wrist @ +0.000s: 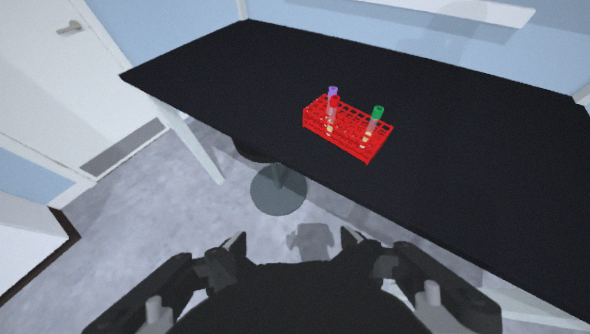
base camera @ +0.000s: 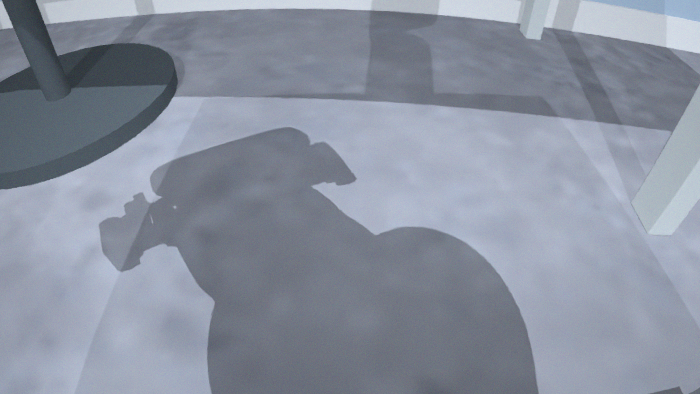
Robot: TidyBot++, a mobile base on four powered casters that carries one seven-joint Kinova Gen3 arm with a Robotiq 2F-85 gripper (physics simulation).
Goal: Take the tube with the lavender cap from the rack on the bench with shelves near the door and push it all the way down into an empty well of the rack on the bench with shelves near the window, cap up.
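Frame: origin at the arm's base, x ahead, y left, z up, level; millimetres.
Seen in the pictures: gripper, fingertip midpoint: (wrist: 293,239).
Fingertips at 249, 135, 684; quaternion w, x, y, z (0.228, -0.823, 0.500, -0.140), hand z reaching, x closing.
Note:
Pixels of each thing's top centre, then the offset from my fingertips to it, as dx, dy, dz. "spot": a spot on its surface instead. Level surfaces: height alone.
- red rack, top centre: (wrist: 346,117) +319, +9, -109
- black bench top, surface height: dz -166
- tube with the lavender cap, surface spot: (wrist: 333,92) spot: +314, +51, -51
- tube with a red cap, surface spot: (wrist: 334,102) spot: +283, +39, -53
- tube with a green cap, surface spot: (wrist: 378,112) spot: +284, -48, -50
- stool's round grey base, top centre: (base camera: 58,94) (wrist: 278,186) +481, +371, -1050
A red rack (wrist: 345,134) stands on the black bench top (wrist: 450,165) in the wrist view, beside a white door. The tube with the lavender cap (wrist: 333,92) stands upright in it near its left end, partly hidden behind a tube with a red cap (wrist: 334,102). A tube with a green cap (wrist: 378,112) stands near the rack's right end. My gripper (wrist: 293,239) is open and empty, short of the bench's front edge, with floor behind its fingertips. The rack near the window does not show in either view.
The white door (wrist: 55,90) is at the left in the wrist view. A stool's round grey base (base camera: 90,125) (wrist: 277,197) stands on the floor by the bench. Bench legs (base camera: 670,175) (wrist: 192,145) stand nearby. A dark-edged white unit (wrist: 30,245) is at the lower left.

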